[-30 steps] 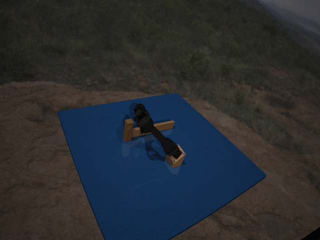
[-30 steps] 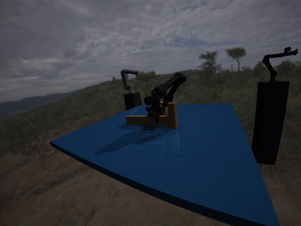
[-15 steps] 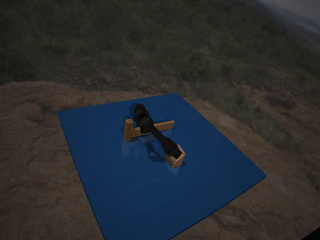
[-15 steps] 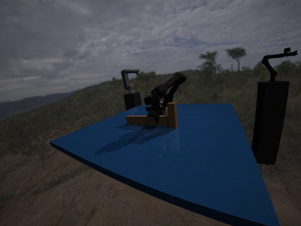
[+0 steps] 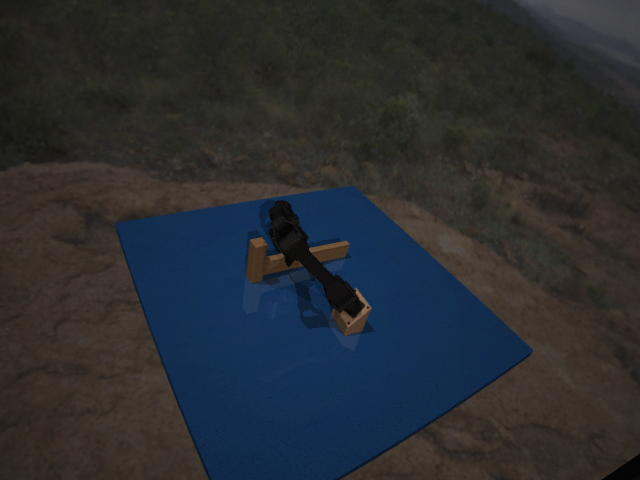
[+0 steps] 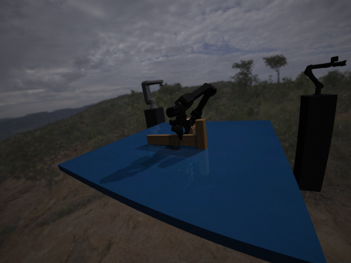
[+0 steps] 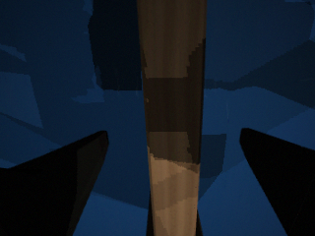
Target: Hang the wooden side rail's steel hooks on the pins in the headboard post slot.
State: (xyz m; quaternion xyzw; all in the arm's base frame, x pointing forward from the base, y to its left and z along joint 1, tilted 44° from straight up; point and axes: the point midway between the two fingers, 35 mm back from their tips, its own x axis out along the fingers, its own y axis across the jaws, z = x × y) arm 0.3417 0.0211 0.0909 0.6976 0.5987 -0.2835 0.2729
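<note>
The headboard post is 120 mm to the left of my gripper tip, 20 mm above it and 10 mm ahead of it.
</note>
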